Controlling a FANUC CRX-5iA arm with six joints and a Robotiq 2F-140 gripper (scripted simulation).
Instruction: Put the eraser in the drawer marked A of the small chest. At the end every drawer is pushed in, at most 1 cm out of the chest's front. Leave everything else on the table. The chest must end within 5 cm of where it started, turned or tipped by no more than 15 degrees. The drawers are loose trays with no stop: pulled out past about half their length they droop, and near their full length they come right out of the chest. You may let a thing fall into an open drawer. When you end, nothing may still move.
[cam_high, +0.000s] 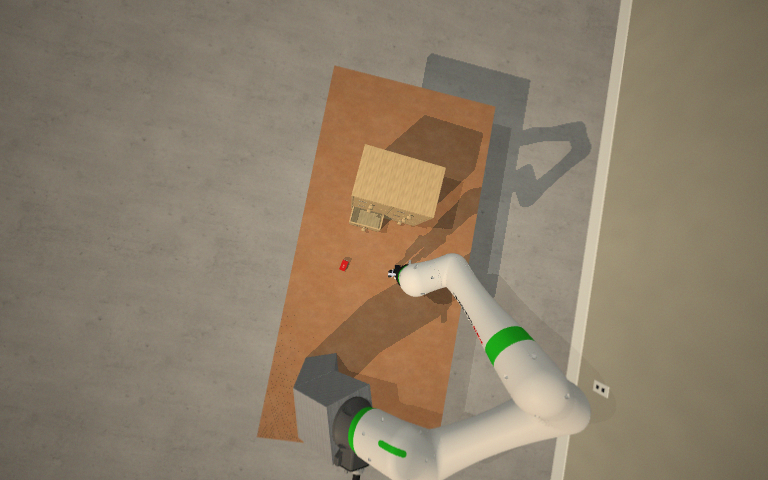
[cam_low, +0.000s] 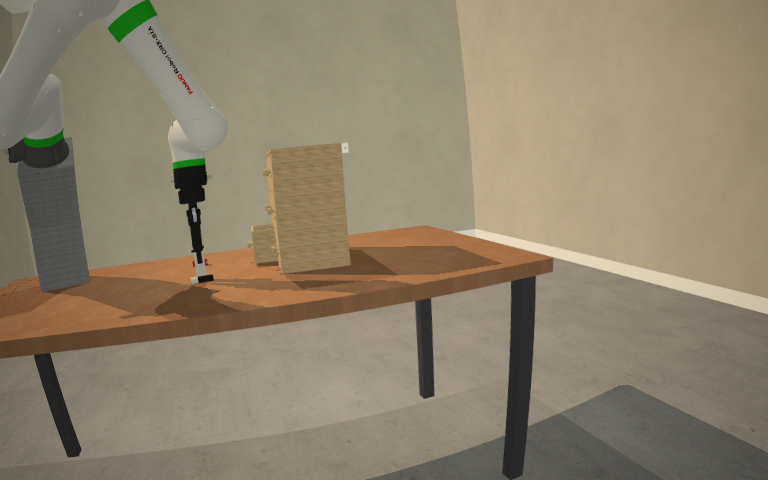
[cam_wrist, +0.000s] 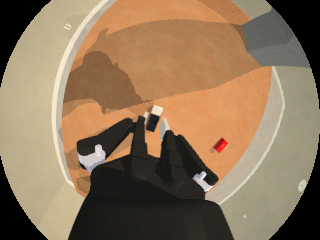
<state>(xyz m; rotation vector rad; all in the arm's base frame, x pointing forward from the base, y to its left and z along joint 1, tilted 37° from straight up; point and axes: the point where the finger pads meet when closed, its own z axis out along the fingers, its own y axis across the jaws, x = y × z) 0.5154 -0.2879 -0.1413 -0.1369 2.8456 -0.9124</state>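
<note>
Right now my hand is 50 mm above the eraser and 10 mm past it. Round my hand: red block (240 mm to the left, 40 mm below, 10 mm ahead).
</note>
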